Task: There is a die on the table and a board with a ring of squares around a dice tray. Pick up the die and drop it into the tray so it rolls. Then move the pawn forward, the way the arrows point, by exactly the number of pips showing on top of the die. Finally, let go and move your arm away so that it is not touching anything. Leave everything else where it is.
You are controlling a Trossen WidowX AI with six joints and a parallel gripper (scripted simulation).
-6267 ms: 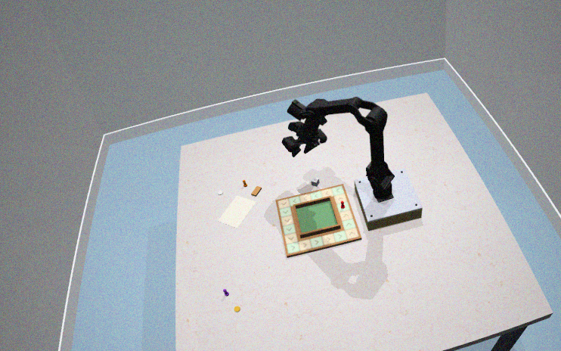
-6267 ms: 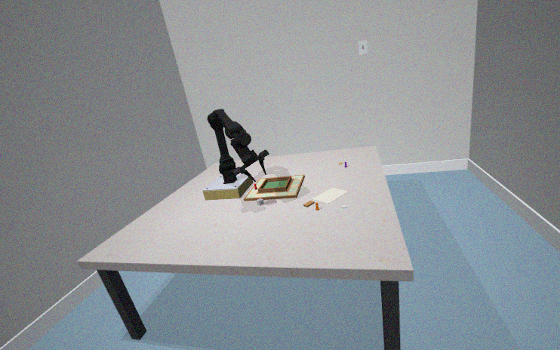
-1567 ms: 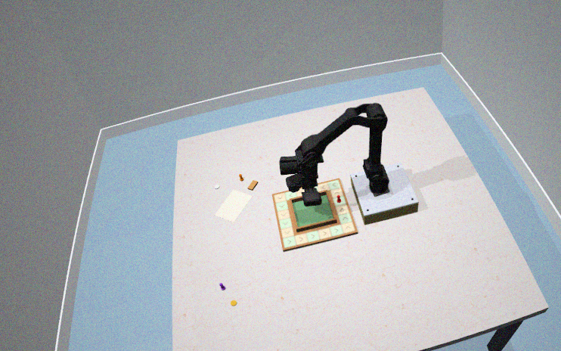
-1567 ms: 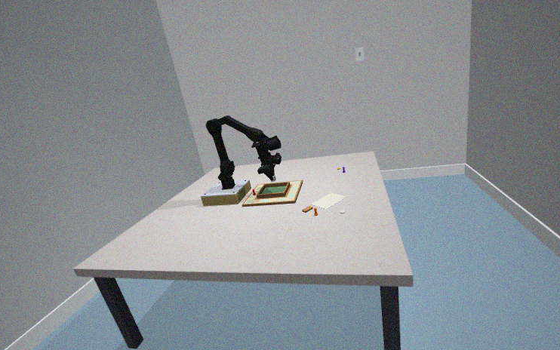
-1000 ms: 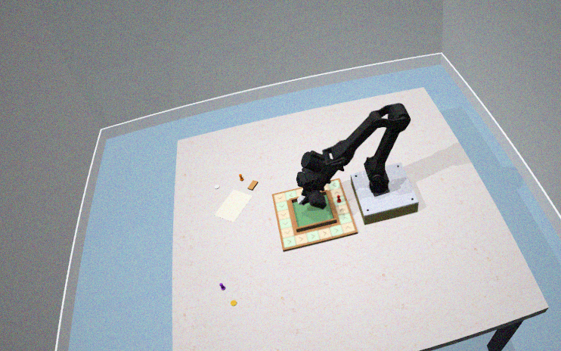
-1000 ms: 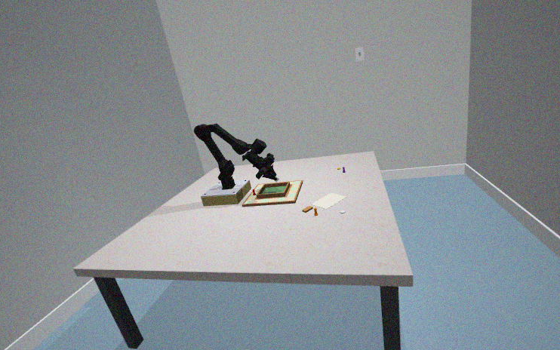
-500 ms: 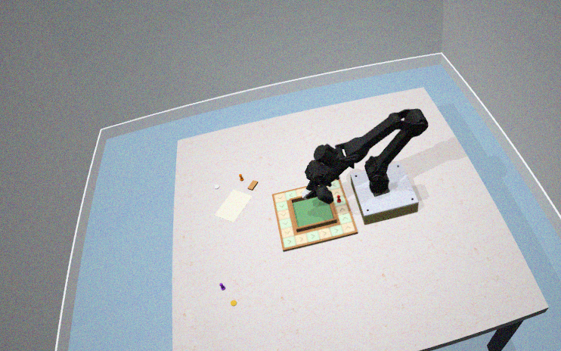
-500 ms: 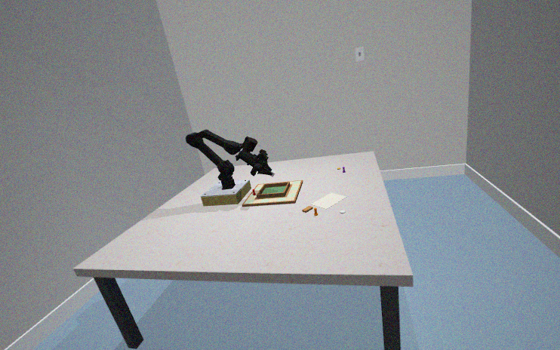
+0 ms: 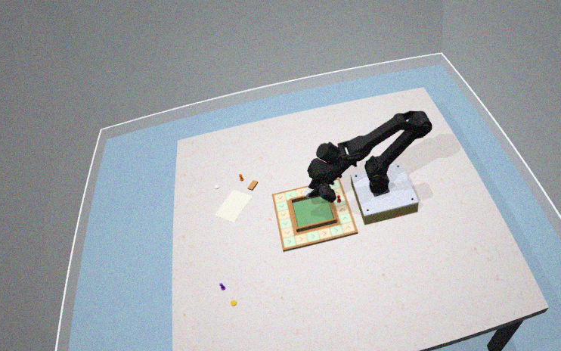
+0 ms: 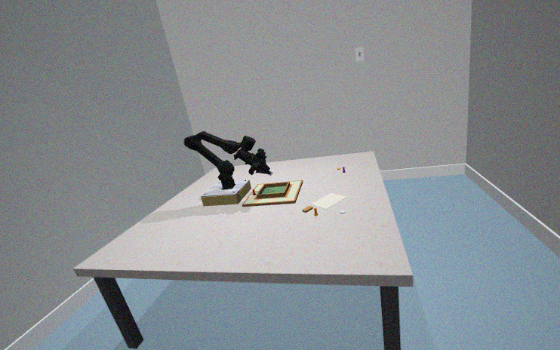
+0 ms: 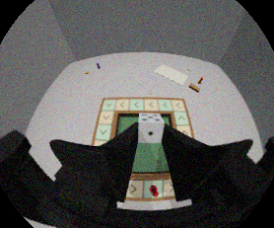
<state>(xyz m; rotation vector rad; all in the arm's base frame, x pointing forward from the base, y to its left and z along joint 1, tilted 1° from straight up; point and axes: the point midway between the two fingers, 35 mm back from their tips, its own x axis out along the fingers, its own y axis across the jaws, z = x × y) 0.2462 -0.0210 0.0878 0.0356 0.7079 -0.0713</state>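
My gripper tip is right at the white die. From my gripper tip the other things lie so: wooden block 200 mm ahead, 240 mm to the right, 120 mm below; then green dice tray 120 mm below; then red pawn 120 mm behind, 20 mm to the right, 100 mm below.
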